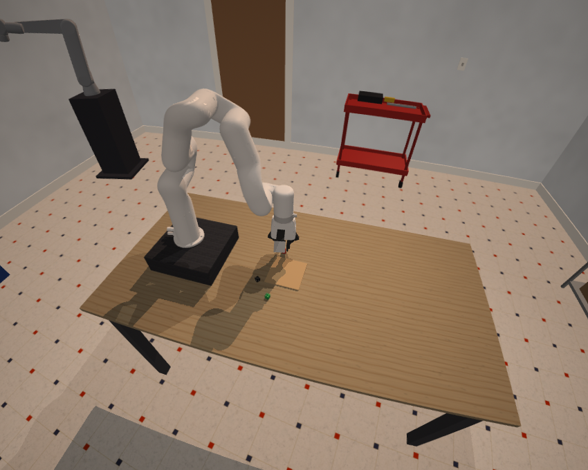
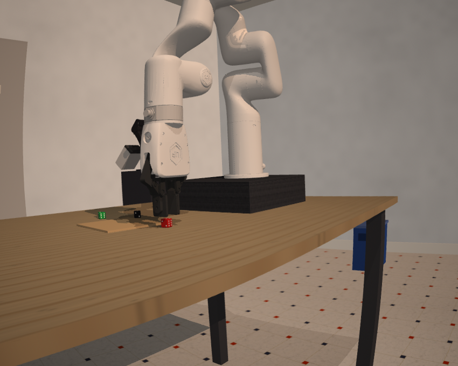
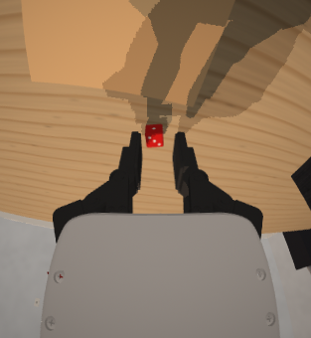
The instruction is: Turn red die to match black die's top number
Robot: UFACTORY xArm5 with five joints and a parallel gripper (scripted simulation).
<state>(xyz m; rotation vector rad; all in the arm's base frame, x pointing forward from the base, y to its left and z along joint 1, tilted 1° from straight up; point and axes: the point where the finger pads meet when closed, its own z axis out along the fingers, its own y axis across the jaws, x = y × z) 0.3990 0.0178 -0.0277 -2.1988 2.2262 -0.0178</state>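
My gripper is now 3 cm above the red die. The rest, counted from my hand: black die 16 cm to the right, 9 cm behind, 3 cm below; green die 24 cm to the right, 4 cm behind, 3 cm below; tan mat 11 cm to the right, 4 cm below, 2 cm ahead.
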